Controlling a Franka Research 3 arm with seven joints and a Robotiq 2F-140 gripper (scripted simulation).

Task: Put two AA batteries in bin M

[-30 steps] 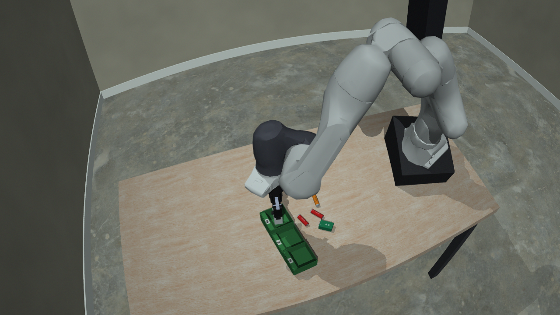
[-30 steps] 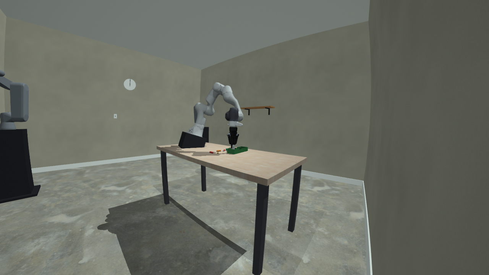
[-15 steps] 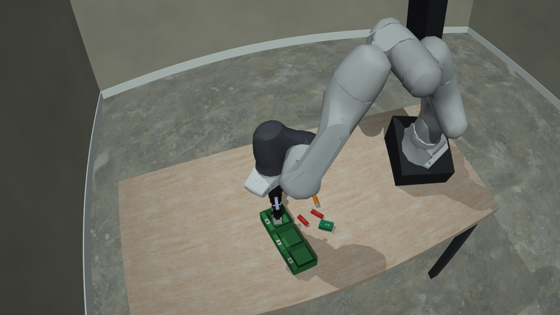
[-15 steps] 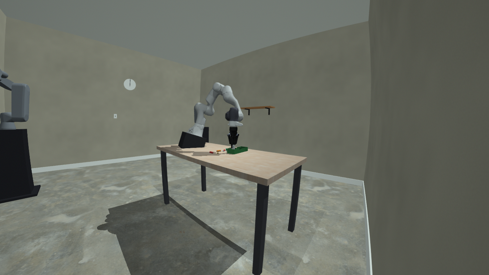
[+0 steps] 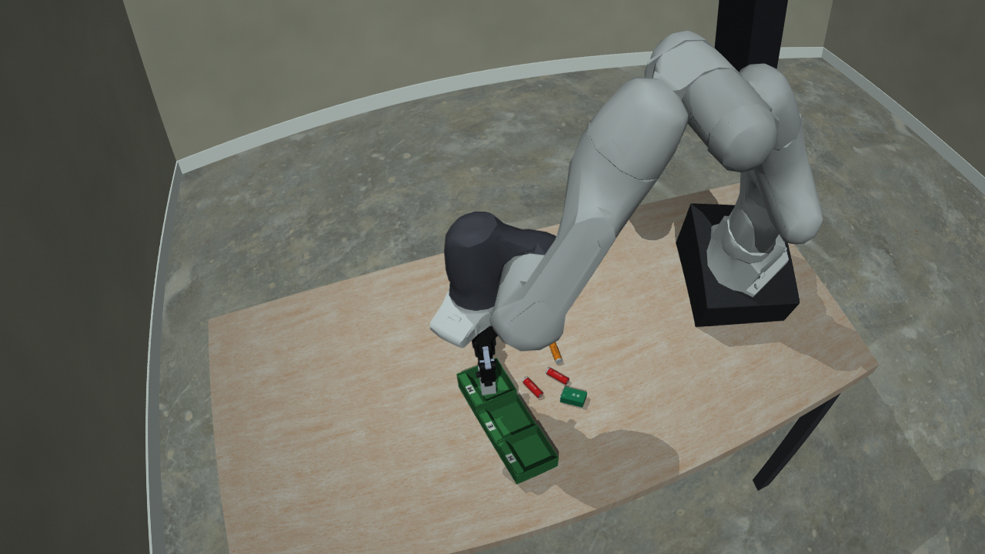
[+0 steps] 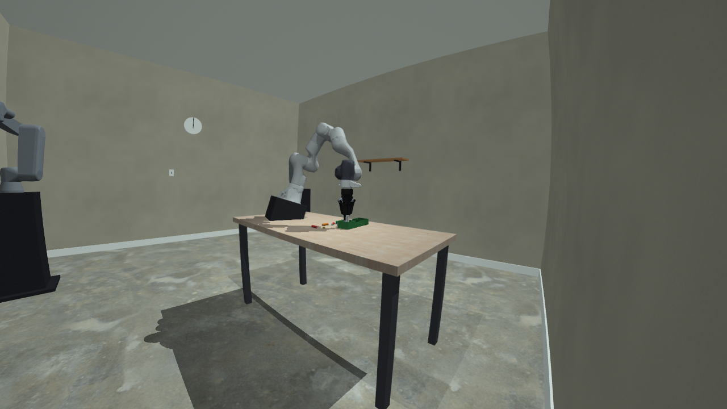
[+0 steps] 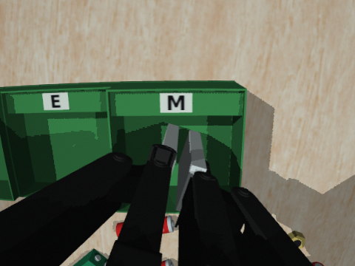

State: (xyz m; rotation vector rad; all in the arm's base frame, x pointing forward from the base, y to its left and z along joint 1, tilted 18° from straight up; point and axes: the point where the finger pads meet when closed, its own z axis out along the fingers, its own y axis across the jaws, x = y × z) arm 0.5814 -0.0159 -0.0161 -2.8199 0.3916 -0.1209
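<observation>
My gripper is now 80 mm to the right of the bin marked M and 30 mm above it. The rest, counted from my hand: small green block battery: 130 mm behind, 80 mm to the left, 40 mm below; small brass nut: 110 mm to the right, 90 mm behind, 50 mm below; red AA battery: 80 mm behind, 40 mm below, 30 mm to the left.
</observation>
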